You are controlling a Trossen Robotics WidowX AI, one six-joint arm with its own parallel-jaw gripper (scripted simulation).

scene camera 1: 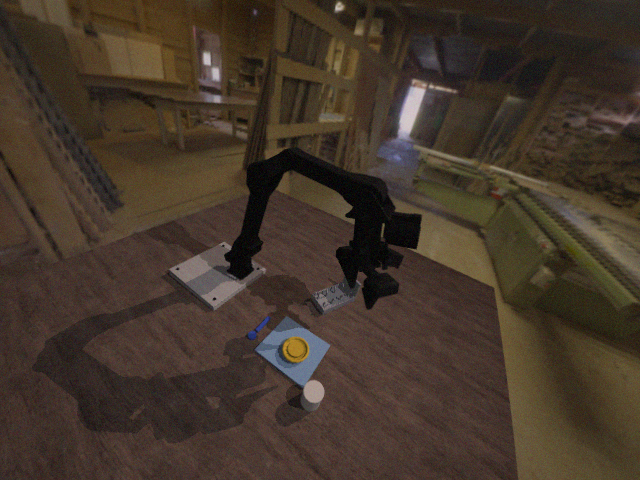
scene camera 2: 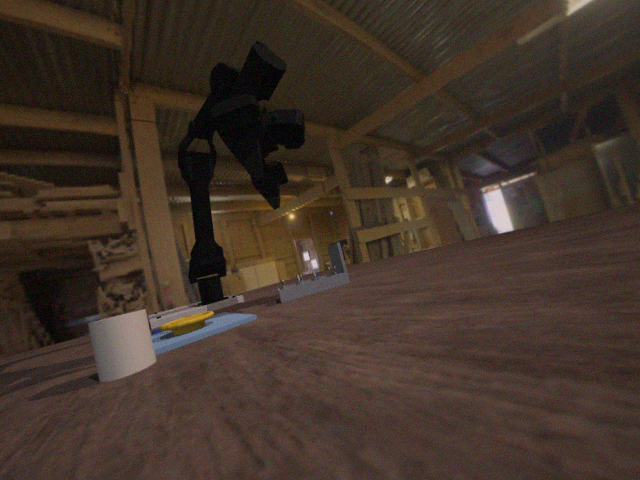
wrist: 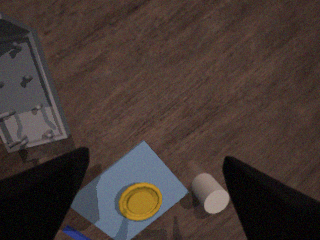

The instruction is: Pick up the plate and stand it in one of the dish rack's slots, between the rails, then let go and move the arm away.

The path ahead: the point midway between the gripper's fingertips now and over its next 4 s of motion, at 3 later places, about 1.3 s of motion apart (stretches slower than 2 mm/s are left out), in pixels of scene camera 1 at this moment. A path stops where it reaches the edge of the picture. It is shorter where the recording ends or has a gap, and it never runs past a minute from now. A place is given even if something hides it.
My gripper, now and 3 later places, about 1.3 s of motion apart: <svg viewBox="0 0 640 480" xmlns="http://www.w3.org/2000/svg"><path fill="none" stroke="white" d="M359 297L303 326L297 348L301 342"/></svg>
